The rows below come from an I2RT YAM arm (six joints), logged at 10 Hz.
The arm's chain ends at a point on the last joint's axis. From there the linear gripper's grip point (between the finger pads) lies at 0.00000 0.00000 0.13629 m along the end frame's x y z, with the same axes.
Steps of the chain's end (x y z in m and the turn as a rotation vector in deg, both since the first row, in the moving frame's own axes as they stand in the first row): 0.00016, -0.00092, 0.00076, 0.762, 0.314, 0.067; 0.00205, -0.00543, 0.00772, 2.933, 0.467, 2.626; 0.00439, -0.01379, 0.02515, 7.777, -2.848, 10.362; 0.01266, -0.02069, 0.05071, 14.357, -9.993, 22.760; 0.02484, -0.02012, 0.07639, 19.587, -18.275, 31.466; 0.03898, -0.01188, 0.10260, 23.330, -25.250, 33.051; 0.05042, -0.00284, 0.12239, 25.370, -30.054, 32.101; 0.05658, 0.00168, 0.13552, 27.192, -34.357, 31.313; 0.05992, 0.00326, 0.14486, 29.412, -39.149, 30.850
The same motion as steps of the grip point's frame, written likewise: 0.00091, -0.00273, 0.00075, 0.762, 0.314, 0.067; 0.00332, -0.01238, 0.00754, 2.933, 0.467, 2.626; -0.00066, -0.03273, 0.02373, 7.777, -2.848, 10.362; -0.00349, -0.05805, 0.04449, 14.357, -9.993, 22.760; -0.00271, -0.07420, 0.06213, 19.587, -18.275, 31.466; 0.00072, -0.07753, 0.07945, 23.330, -25.250, 33.051; 0.00375, -0.07435, 0.09233, 25.370, -30.054, 32.101; 0.00278, -0.07463, 0.09852, 27.192, -34.357, 31.313; -0.00087, -0.07841, 0.09918, 29.412, -39.149, 30.850
